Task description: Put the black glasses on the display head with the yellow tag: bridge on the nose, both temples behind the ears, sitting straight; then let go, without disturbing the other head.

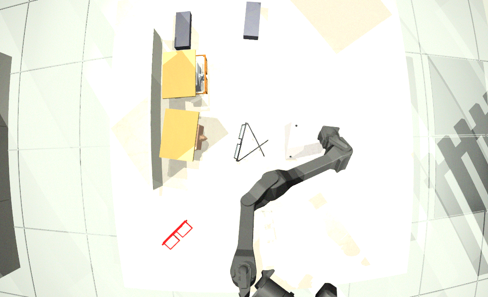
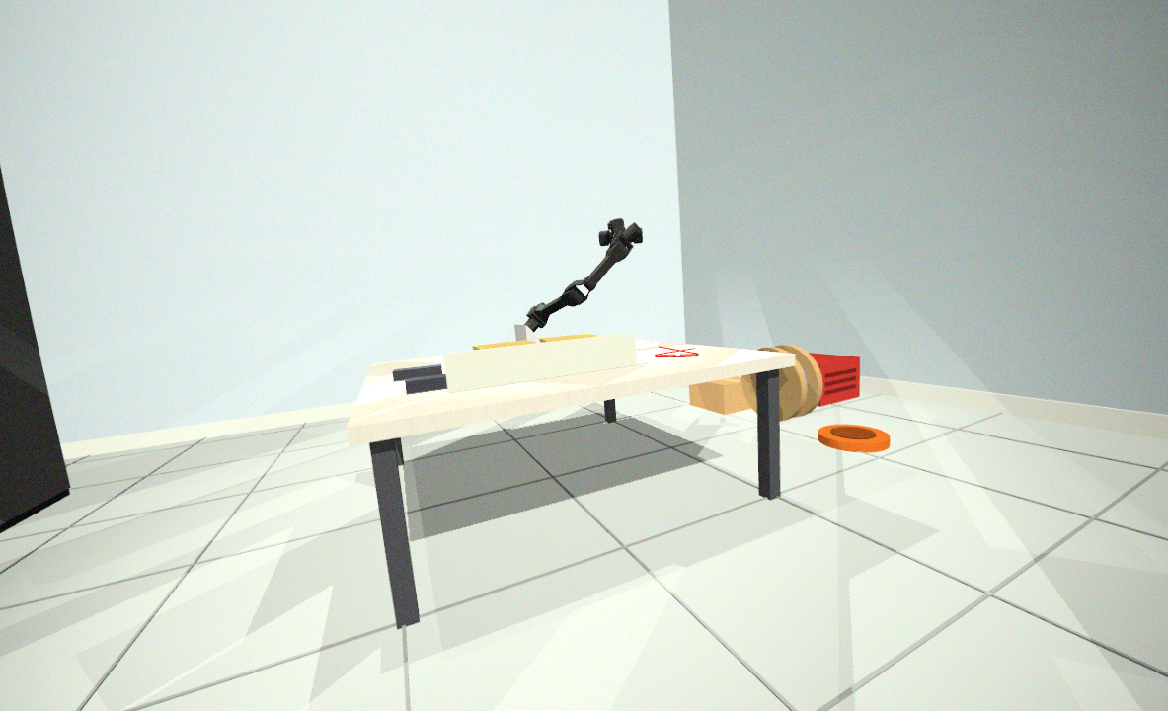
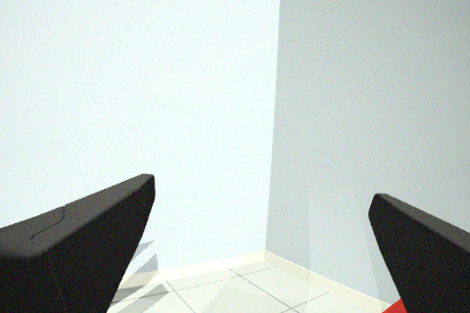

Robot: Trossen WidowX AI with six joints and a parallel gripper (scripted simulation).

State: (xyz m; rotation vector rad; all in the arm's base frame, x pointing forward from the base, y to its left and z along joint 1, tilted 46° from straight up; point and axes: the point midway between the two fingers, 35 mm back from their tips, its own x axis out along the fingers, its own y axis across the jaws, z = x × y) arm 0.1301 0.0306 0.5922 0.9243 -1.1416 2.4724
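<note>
Right now the glasses is 200 mm ahead of my gripper tip, 410 mm to the right of it and 500 mm below it. The rest, counted from my gripper tip: skin-coloured head (420 mm ahead, 420 mm to the right, 460 mm below); small grey cylinder (210 mm ahead, 200 mm to the right, 500 mm below); white back wall (570 mm ahead, 520 mm to the right, 460 mm below).
</note>
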